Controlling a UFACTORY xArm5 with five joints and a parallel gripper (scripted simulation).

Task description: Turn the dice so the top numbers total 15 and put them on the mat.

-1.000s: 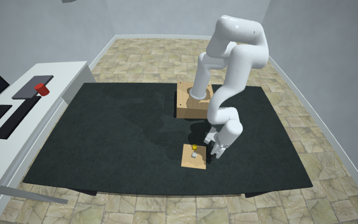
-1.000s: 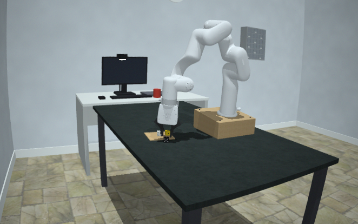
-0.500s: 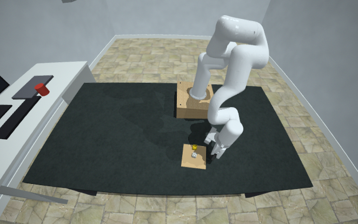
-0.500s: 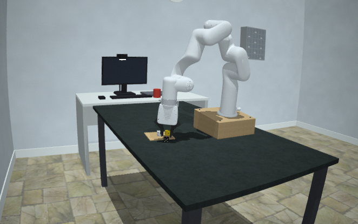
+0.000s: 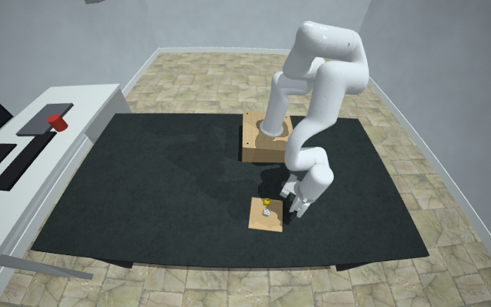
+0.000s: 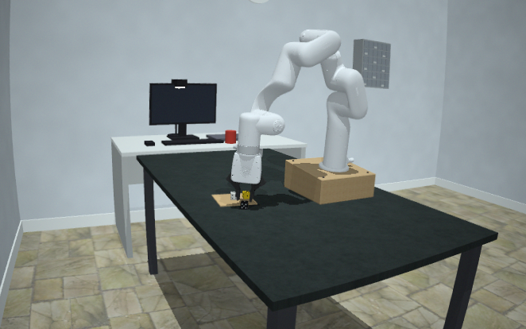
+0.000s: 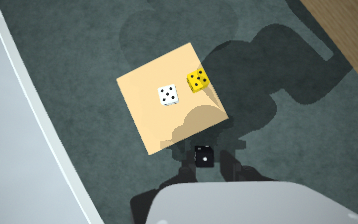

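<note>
Right now my hand is 40 mm above the black die. Also, from my hand: tan mat: 20 mm behind, 110 mm to the right, 50 mm below; then yellow die: 60 mm behind, 100 mm to the right, 30 mm below; then white die: 20 mm behind, 110 mm to the right, 30 mm below.
</note>
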